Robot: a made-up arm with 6 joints.
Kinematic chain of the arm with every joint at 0, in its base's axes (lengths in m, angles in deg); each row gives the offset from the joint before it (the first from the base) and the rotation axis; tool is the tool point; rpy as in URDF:
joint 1: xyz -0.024 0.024 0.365 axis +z
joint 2: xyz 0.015 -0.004 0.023 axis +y
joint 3: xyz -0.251 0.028 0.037 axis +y
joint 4: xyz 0.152 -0.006 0.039 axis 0.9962 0 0.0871
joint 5: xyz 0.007 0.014 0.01 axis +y
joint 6: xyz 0.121 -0.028 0.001 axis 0.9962 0 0.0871
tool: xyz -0.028 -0.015 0.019 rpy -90 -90 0
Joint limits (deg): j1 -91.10..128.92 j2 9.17..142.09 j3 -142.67..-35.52 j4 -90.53..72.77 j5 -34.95..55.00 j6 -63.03..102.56
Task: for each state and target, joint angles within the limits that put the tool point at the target. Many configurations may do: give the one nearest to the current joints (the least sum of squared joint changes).
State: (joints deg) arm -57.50 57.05 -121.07 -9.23 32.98 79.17
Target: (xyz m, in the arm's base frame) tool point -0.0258 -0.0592 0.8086
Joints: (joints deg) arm -66.63 63.33 -116.82 -14.76 36.52 78.94
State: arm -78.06 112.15 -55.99 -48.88 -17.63 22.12
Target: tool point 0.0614 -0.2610 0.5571
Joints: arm -78.09 88.56 -47.84 -48.76 -16.36 21.94
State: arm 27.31 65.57 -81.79 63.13 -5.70 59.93
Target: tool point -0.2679 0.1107 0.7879
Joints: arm -18.23 28.53 -132.30 67.95 -0.54 63.57
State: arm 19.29 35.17 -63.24 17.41 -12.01 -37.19
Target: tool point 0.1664 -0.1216 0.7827
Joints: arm -33.74 83.77 -95.55 20.39 -19.33 -33.69
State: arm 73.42 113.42 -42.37 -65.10 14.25 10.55
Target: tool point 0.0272 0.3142 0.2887
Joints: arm 78.96 134.73 -44.50 -66.04 10.69 10.03
